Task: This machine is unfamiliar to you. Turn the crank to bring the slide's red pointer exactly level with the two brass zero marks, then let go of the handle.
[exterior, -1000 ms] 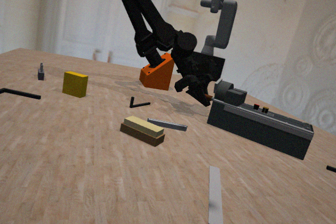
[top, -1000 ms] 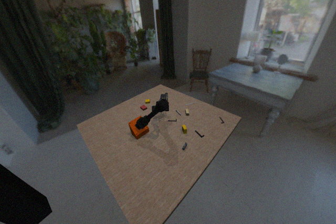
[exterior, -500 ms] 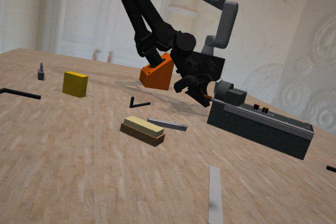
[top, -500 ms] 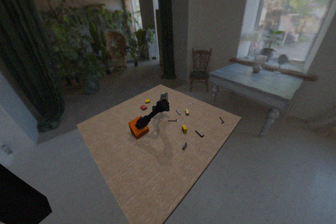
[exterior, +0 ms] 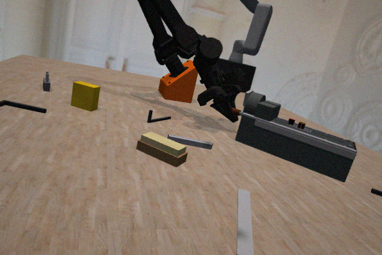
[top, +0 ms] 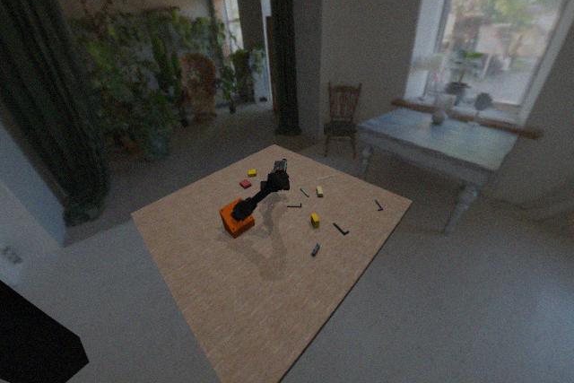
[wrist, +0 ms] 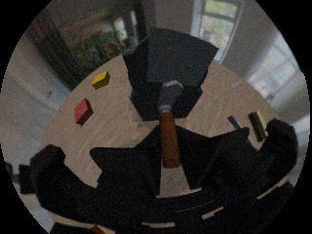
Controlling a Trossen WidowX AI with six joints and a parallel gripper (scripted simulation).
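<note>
Now: the brown crank handle 30 mm above my gripper tip, 20 mm behind it and 10 mm to the right of it. The rest, counted from my gripper tip: red pointer 120 mm ahead, 70 mm to the left, 50 mm above; then red block 240 mm to the left, 70 mm behind, 20 mm below; then grey bar 170 mm to the right, 80 mm ahead, 30 mm below.
</note>
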